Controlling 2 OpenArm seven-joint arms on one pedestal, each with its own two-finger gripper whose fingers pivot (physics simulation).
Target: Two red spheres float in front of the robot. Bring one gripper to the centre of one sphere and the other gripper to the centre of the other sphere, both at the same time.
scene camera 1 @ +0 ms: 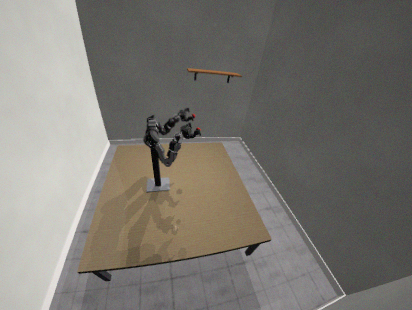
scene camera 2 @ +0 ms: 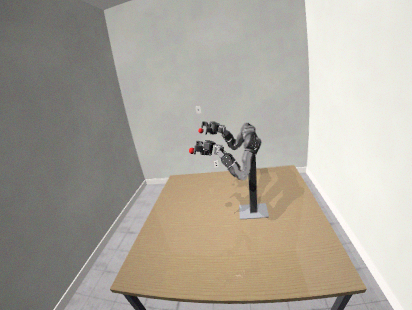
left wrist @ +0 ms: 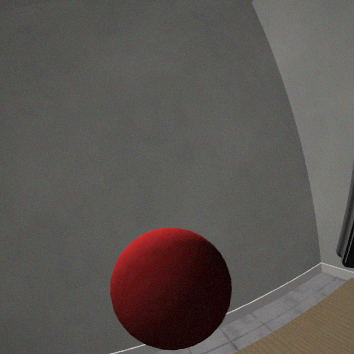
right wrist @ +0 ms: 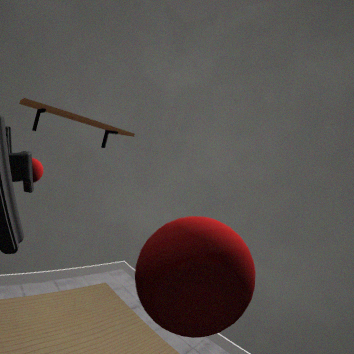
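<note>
Two red spheres float at the gripper tips. The left arm's sphere (scene camera 1: 193,116) (scene camera 2: 191,150) (left wrist: 171,288) is large and low in the left wrist view; in the right wrist view this sphere (right wrist: 37,170) is partly hidden behind a dark finger. My left gripper (scene camera 1: 191,114) (scene camera 2: 195,149) is open, with its fingertips right at this sphere. The right arm's sphere (scene camera 1: 198,129) (scene camera 2: 200,130) (right wrist: 195,276) is large and low in the right wrist view. My right gripper (scene camera 1: 195,130) (scene camera 2: 203,128) is open, with its fingertips right at it. Exact centring cannot be told.
Both arms reach out from the black pedestal (scene camera 1: 156,167) (scene camera 2: 253,187) above the wooden table (scene camera 1: 215,200) (scene camera 2: 200,250). An orange-brown shelf board (scene camera 1: 214,72) (right wrist: 75,117) is on the dark wall. A dark curved part (left wrist: 348,230) shows at the left wrist view's right edge.
</note>
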